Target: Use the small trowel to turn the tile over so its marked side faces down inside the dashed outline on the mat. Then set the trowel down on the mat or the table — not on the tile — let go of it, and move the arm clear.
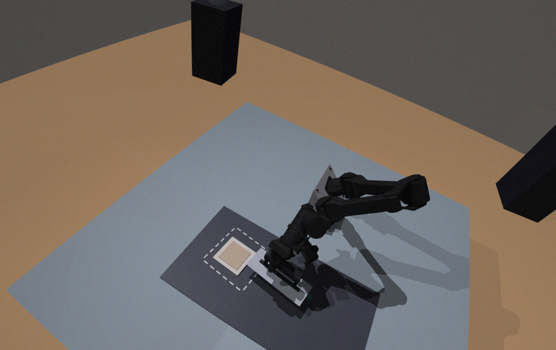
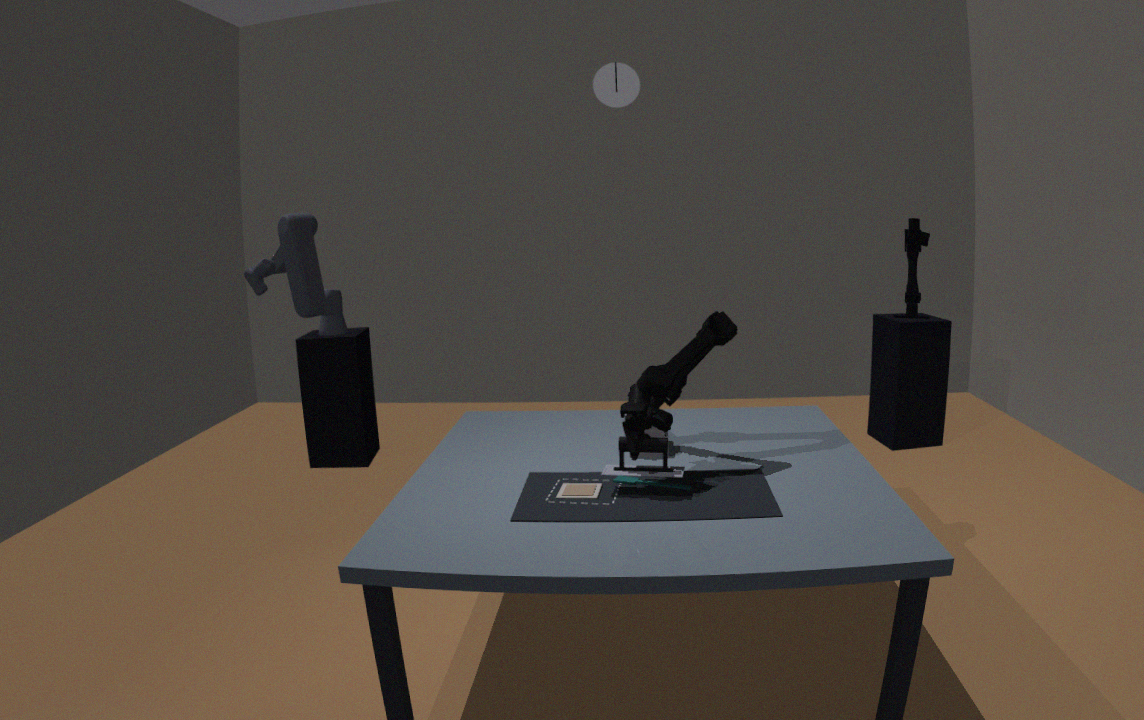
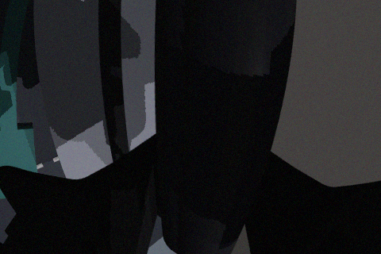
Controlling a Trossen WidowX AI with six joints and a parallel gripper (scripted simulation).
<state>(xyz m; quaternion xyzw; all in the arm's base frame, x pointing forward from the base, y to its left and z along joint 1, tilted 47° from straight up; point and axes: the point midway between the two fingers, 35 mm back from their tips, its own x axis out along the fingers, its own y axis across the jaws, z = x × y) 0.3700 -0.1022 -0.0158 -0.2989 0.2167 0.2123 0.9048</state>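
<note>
Right now my gripper tip is 12 cm above the dark mat and 3 cm to the right of it. Also, from my gripper tip: square tile: 13 cm to the right, 10 cm below, 5 cm behind; teal trowel: 10 cm below, 8 cm behind, 4 cm to the left.
</note>
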